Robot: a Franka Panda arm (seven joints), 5 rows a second.
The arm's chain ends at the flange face. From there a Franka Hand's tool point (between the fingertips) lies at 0.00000 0.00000 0.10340 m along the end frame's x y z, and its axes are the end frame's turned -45 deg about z.
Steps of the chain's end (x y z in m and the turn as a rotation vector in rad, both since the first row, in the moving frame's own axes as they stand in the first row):
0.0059 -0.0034 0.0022 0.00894 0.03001 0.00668
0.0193 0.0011 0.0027 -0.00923 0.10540 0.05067
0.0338 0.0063 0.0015 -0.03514 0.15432 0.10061
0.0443 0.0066 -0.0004 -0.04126 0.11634 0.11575
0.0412 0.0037 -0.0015 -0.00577 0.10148 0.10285
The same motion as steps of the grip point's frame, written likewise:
0.0094 0.0033 0.0021 -0.01490 0.02754 0.00668
0.0197 0.0230 0.0021 -0.08106 0.06800 0.05067
0.0274 0.0426 0.0002 -0.13397 0.08427 0.10061
0.0315 0.0478 -0.0012 -0.11144 0.05309 0.11575
0.0331 0.0399 -0.0020 -0.07584 0.06768 0.10285

